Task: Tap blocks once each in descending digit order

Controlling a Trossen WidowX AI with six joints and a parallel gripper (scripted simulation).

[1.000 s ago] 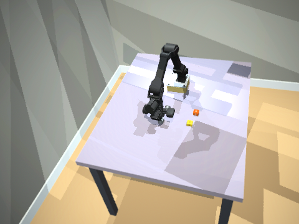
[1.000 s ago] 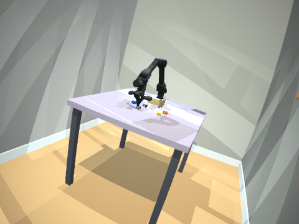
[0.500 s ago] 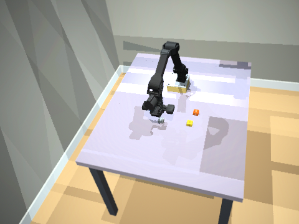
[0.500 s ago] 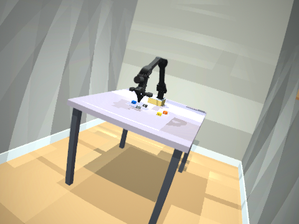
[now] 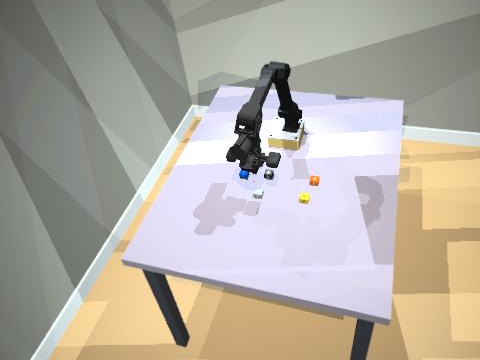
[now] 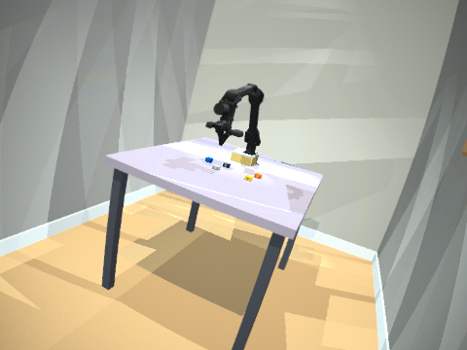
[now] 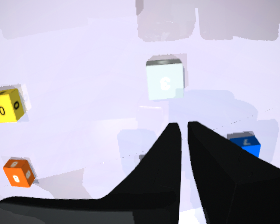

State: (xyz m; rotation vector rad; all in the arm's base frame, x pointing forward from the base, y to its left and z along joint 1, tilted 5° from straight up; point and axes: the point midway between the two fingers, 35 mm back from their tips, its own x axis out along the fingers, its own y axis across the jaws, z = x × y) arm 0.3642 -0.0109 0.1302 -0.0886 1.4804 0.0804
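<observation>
Right now my gripper tip is 40 mm past the yellow block, 170 mm to the right of it and 120 mm above it. From my gripper tip the other things lie so: orange block: 140 mm behind, 180 mm to the left, 120 mm below; blue block: 90 mm behind, 100 mm to the right, 120 mm below; dark grey block: 120 mm behind, 120 mm below.
</observation>
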